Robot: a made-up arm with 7 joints.
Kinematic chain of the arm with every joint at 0, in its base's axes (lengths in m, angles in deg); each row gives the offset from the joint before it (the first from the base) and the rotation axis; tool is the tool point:
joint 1: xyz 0 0 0.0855 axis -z
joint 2: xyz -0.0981 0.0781 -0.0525 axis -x
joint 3: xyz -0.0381 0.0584 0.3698 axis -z
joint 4: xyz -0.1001 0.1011 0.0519 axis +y
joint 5: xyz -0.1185 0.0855 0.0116 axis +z
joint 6: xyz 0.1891 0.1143 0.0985 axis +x
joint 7: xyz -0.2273 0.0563 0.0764 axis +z
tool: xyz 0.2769 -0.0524 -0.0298
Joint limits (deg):
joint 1: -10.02..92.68
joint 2: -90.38..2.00
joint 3: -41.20..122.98
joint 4: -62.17..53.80
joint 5: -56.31..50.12
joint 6: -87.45..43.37
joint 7: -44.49..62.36
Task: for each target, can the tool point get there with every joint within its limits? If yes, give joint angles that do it. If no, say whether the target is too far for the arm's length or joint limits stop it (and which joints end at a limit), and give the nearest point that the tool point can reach.
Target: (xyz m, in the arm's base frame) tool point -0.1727 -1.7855 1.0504
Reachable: no: too far | nearest point -0.1777 -0.7920 0.5837 | short by 1.098 m
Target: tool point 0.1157 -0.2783 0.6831
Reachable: yes | joints 37.30 -64.60 60.77 -22.14 23.17 -19.09 40.18
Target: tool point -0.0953 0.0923 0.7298
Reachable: yes | joints 82.02 -42.88 10.09 -23.14 -10.62 -7.97 7.44
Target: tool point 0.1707 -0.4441 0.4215
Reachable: yes | joints 39.74 -55.62 93.47 27.91 22.40 -34.25 40.47
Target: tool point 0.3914 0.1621 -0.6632
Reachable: no: joint limits stop it (at a limit: joint 1, joint 2, joint 3, joint 4, joint 7) | nearest point 0.2518 -0.2141 -0.2481 | short by 0.577 m
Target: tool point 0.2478 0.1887 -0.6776
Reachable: no: joint limits stop it (at a limit: joint 1, joint 2, joint 3, joint 4, joint 7) | nearest point 0.1924 -0.2019 -0.2508 | short by 0.581 m
